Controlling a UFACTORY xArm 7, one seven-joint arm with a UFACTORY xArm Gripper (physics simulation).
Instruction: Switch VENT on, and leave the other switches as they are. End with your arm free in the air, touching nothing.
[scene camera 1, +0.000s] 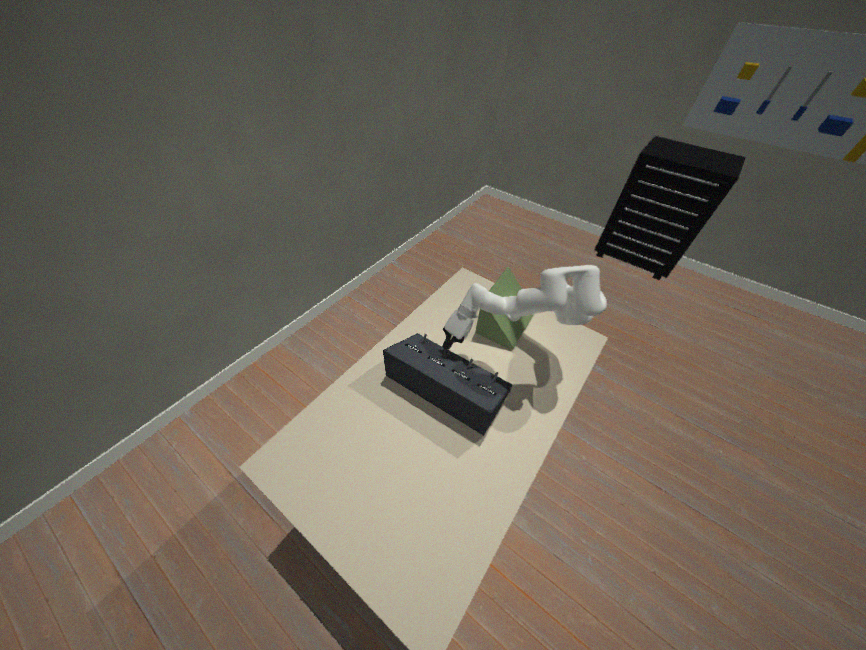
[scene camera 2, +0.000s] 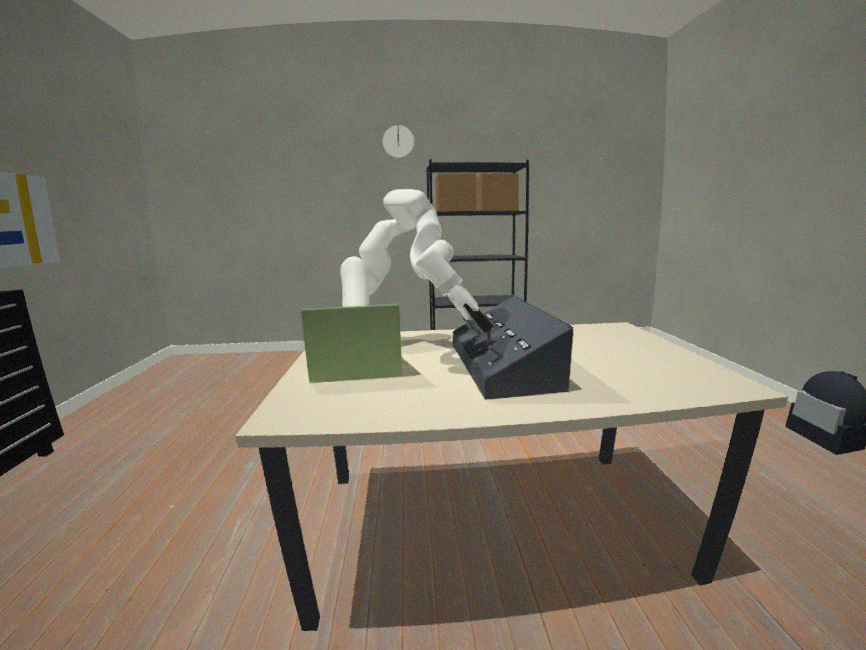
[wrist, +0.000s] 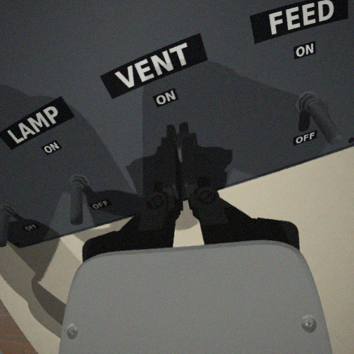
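Seen in the pictures: gripper, between the fingertips: (scene camera 1: 445, 348) (scene camera 2: 488, 329); arm's base, origin of its link: (scene camera 2: 356, 333).
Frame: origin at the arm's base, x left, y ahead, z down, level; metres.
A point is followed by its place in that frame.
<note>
The dark switch box (scene camera 1: 437, 389) @(x -0.055, y 0.602, z -0.019 m) (scene camera 2: 535, 367) @(x -0.325, y 0.494, z 0.036 m) (wrist: 45, 60) stands on the table with its sloped panel towards the arm. My gripper (scene camera 1: 446, 350) @(x -0.135, y 0.415, z -0.027 m) (scene camera 2: 488, 328) @(x -0.135, y 0.415, z -0.027 m) (wrist: 181, 152) is shut, its fingertips low over the panel below the VENT label (wrist: 154, 66) and its ON mark (wrist: 165, 97). The fingers hide the VENT switch and its OFF mark, so its position and any contact cannot be told. The FEED lever (wrist: 322, 120) points down to the OFF side. The LAMP lever (wrist: 76, 202) also points down, as does another lever (wrist: 3, 227) at the left edge.
A green wedge-shaped block (scene camera 1: 505, 321) @(x 0.007, y 0.090, z 0.007 m) (scene camera 2: 353, 342) @(x -0.115, y -0.002, z -0.004 m) stands on the table (scene camera 1: 391, 482) @(x -0.026, y 0.948, z 0.120 m) (scene camera 2: 419, 412) @(x -0.363, y 0.171, z 0.120 m) near the arm's base. A black drawer cabinet (scene camera 1: 664, 209) (scene camera 2: 20, 377) and a shelf rack (scene camera 2: 479, 212) with brown boxes stand away from the table.
</note>
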